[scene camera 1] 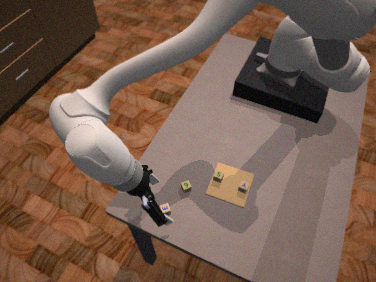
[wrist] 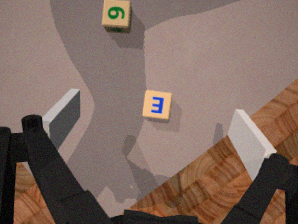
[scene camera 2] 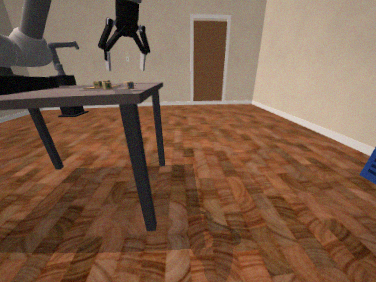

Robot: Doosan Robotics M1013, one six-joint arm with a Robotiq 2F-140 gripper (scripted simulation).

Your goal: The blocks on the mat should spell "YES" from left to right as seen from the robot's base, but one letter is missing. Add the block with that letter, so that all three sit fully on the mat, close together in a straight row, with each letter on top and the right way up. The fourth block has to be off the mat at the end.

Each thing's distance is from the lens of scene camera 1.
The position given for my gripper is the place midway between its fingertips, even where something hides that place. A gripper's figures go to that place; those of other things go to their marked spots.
my gripper (scene camera 1: 162, 201): 97 cm
tan mat (scene camera 1: 227, 190): 108 cm
